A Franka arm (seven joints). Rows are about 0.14 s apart.
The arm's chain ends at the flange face. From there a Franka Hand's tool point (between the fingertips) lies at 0.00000 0.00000 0.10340 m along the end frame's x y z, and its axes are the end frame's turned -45 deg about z.
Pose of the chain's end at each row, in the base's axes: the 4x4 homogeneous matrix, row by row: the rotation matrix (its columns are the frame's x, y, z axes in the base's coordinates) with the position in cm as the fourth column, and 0 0 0 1 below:
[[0.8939, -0.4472, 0.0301, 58.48], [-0.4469, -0.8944, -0.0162, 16.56], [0.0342, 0.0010, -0.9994, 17.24], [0, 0, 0, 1]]
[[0.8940, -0.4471, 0.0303, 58.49], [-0.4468, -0.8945, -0.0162, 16.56], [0.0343, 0.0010, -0.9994, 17.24], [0, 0, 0, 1]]
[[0.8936, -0.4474, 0.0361, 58.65], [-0.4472, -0.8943, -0.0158, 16.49], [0.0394, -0.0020, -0.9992, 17.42], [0, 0, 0, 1]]
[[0.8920, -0.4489, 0.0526, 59.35], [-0.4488, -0.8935, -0.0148, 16.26], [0.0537, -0.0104, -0.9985, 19.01], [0, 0, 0, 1]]
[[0.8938, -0.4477, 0.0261, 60.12], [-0.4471, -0.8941, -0.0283, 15.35], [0.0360, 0.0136, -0.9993, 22.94], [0, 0, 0, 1]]
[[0.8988, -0.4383, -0.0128, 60.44], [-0.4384, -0.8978, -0.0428, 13.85], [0.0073, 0.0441, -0.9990, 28.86], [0, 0, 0, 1]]
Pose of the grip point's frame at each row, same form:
[[0.9483, 0.3159, 0.0301, 58.79], [0.3164, -0.9484, -0.0162, 16.39], [0.0235, 0.0249, -0.9994, 6.91], [0, 0, 0, 1]]
[[0.9483, 0.3160, 0.0303, 58.80], [0.3166, -0.9484, -0.0162, 16.39], [0.0235, 0.0250, -0.9994, 6.91], [0, 0, 0, 1]]
[[0.9482, 0.3155, 0.0361, 59.02], [0.3161, -0.9486, -0.0158, 16.33], [0.0293, 0.0264, -0.9992, 7.09], [0, 0, 0, 1]]
[[0.9482, 0.3133, 0.0526, 59.89], [0.3145, -0.9491, -0.0148, 16.11], [0.0453, 0.0306, -0.9985, 8.69], [0, 0, 0, 1]]
[[0.9486, 0.3154, 0.0261, 60.39], [0.3161, -0.9484, -0.0283, 15.06], [0.0158, 0.0351, -0.9993, 12.61], [0, 0, 0, 1]]
[[0.9455, 0.3256, -0.0128, 60.31], [0.3248, -0.9448, -0.0428, 13.41], [-0.0260, 0.0363, -0.9990, 18.53], [0, 0, 0, 1]]

